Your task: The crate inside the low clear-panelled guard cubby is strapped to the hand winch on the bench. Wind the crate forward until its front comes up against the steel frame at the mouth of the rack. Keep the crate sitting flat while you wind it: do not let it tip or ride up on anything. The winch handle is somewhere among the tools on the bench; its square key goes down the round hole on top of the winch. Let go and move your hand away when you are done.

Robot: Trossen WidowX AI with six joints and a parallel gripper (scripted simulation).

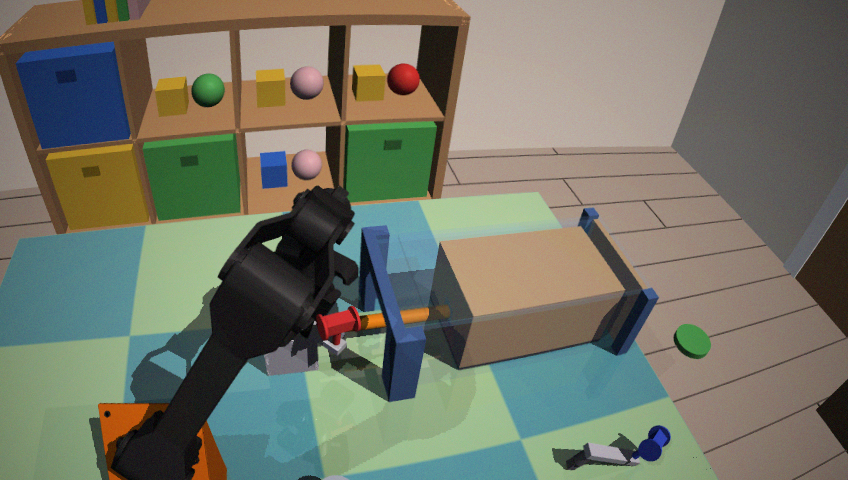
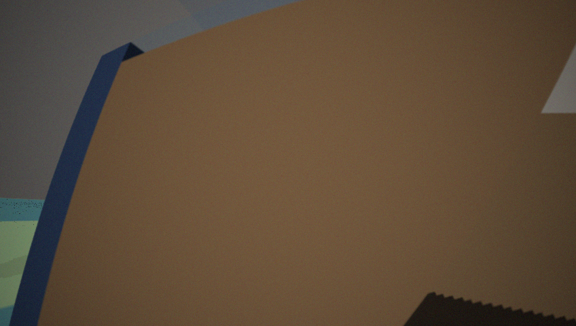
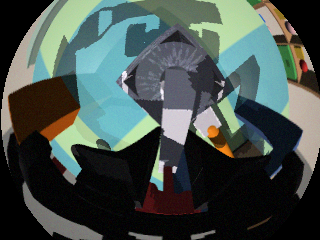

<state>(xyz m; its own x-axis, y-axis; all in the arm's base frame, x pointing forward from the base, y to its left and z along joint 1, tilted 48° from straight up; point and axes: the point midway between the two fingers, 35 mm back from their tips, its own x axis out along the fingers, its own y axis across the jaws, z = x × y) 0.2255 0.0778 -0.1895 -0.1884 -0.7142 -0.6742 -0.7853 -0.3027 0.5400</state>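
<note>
Now: gripper tip 3 cm short of the red knob, 4 cm to the left of it and 4 cm below it. From my gripper tip the other things lie so: blue frame: 13 cm ahead, 2 cm to the left, 1 cm above; then crank handle: 1 cm ahead, 1 cm to the right, 2 cm above; then grey winch: 5 cm behind, 3 cm to the left, 7 cm below.
</note>
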